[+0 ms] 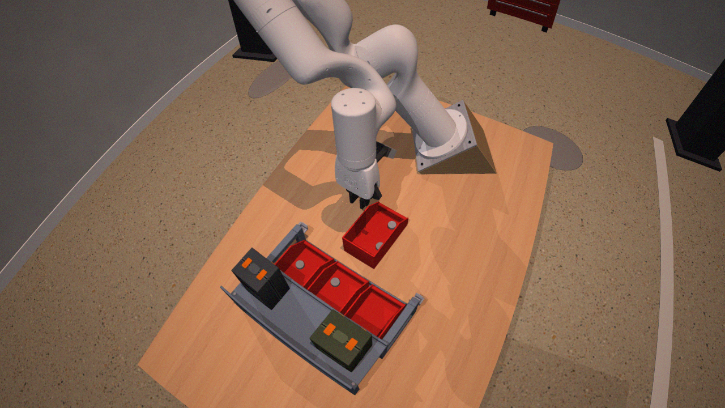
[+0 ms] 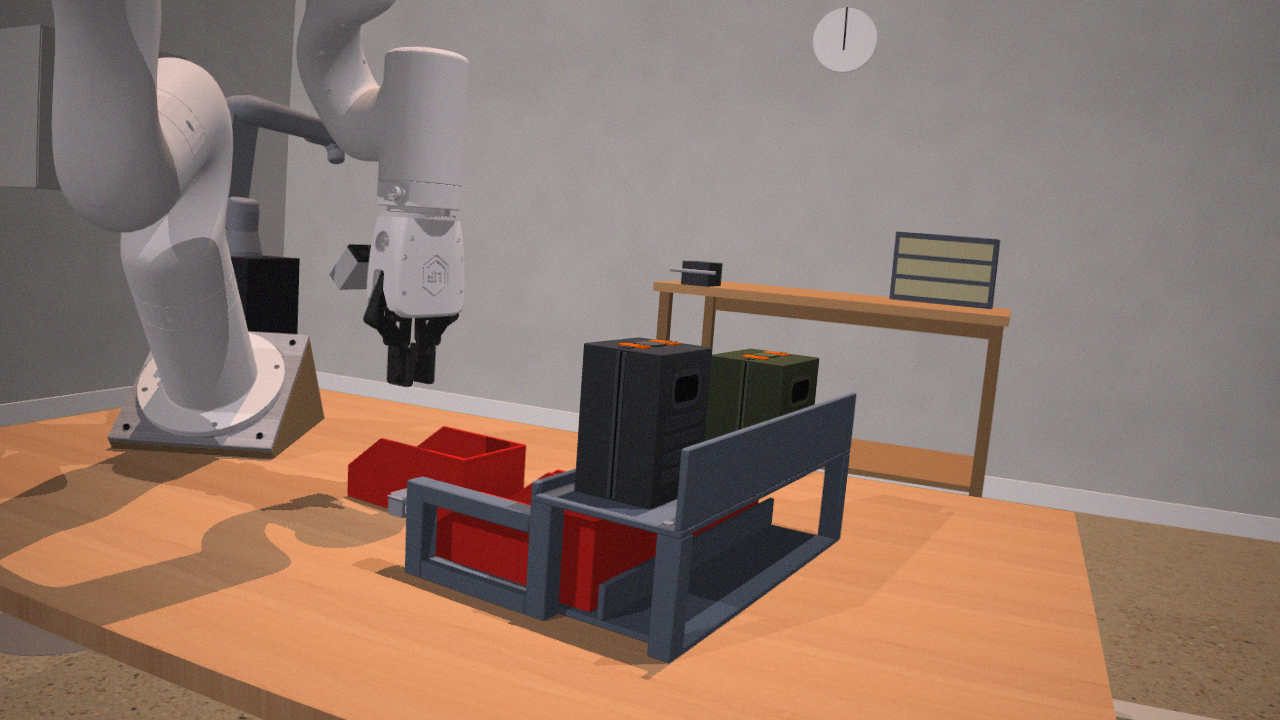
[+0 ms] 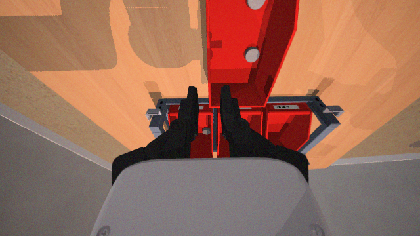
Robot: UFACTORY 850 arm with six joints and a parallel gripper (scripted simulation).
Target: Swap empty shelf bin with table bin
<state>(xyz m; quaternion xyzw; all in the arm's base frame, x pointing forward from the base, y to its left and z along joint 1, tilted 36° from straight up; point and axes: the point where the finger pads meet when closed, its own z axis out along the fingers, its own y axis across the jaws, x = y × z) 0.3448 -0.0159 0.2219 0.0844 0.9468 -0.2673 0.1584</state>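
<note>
The shelf front lip is 140 mm ahead of my hand, 30 mm to the left of it and 150 mm below it. Round my hand: grey back panel: 390 mm ahead, 30 mm to the right, 30 mm below; then black case: 290 mm ahead, 130 mm to the right; then green case: 350 mm ahead, 100 mm to the left, 10 mm below.
</note>
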